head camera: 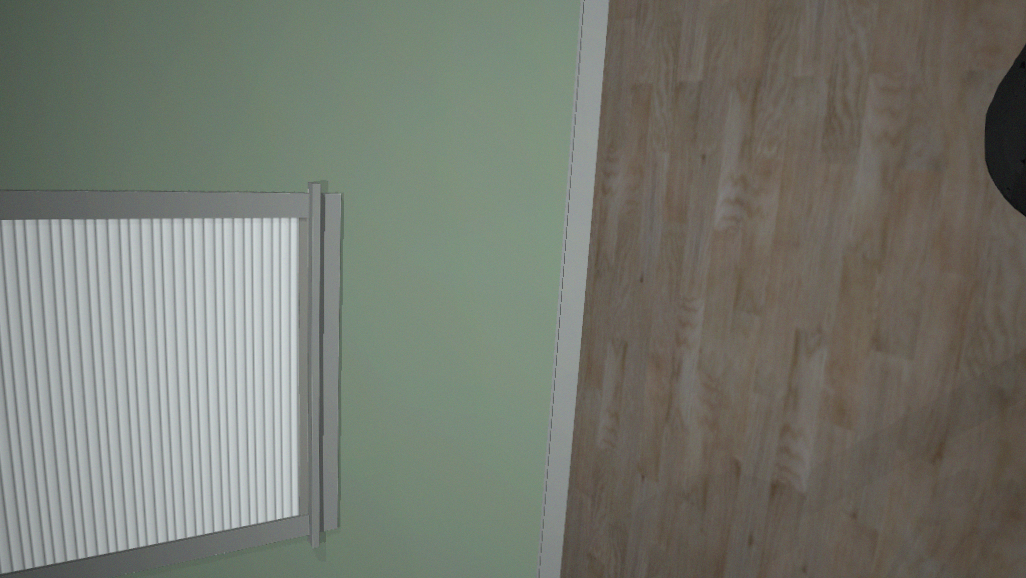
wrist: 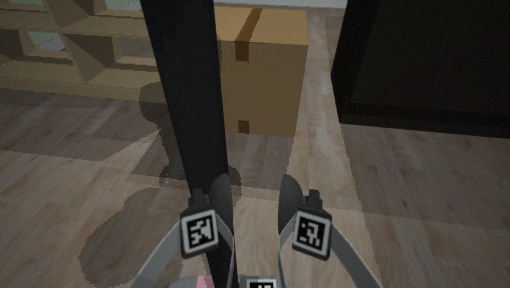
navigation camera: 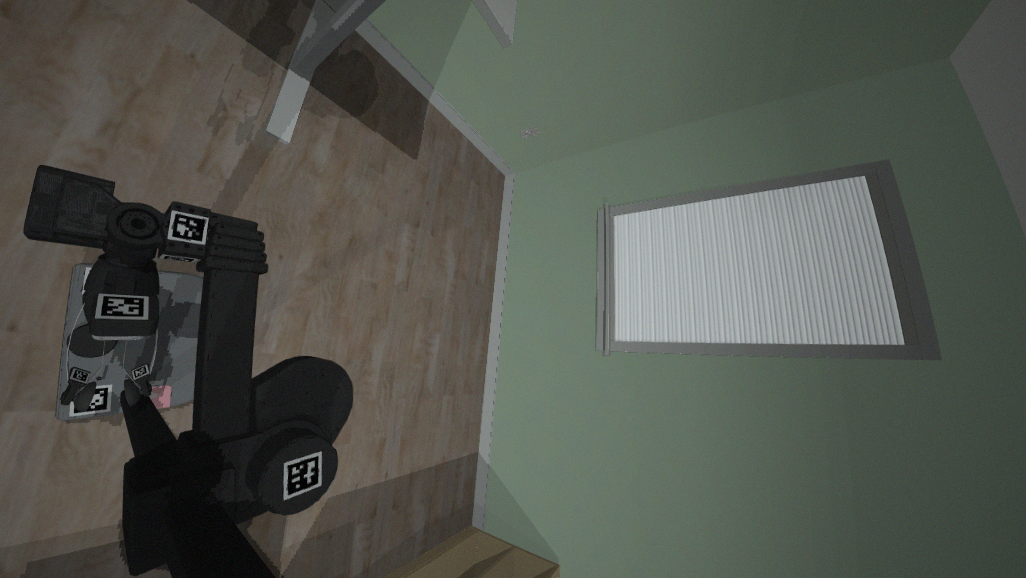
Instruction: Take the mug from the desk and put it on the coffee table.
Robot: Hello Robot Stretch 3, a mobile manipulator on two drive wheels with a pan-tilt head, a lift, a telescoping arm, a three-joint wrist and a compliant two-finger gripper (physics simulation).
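Places are measured from the robot's base along level axes (x back, y right, z up), in metres.
Pixels of known places: gripper, fingertip midpoint: (navigation camera: 108, 405).
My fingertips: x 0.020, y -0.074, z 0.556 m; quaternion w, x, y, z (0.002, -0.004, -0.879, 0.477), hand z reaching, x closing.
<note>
Behind a point stands the place of what it marks.
My gripper (navigation camera: 109, 393) @(x 0.020, y -0.074, z 0.557 m) (wrist: 255, 193) @(x 0.020, y -0.074, z 0.557 m) is open and empty, with its two fingertips apart above the robot's base. A white leg and foot of the desk (navigation camera: 288, 107) @(x 0.369, y 0.845, z 0.025 m) show at the top of the navigation view, and a corner of its top shows at that view's upper edge. The mug does not show in the head, navigation or wrist view. The coffee table does not show in these views either.
A window with a white blind (head camera: 150, 359) @(x 1.747, y 0.245, z 1.183 m) (navigation camera: 746, 265) @(x 1.757, y 0.310, z 1.500 m) is in the green wall. A wooden shelf unit (navigation camera: 477, 552) @(x 1.456, y -1.357, z 0.086 m) (wrist: 87, 82), a taped cardboard box (wrist: 265, 90) and a dark cabinet (wrist: 425, 65) stand on the floor. The black mast (wrist: 192, 100) crosses the wrist view.
</note>
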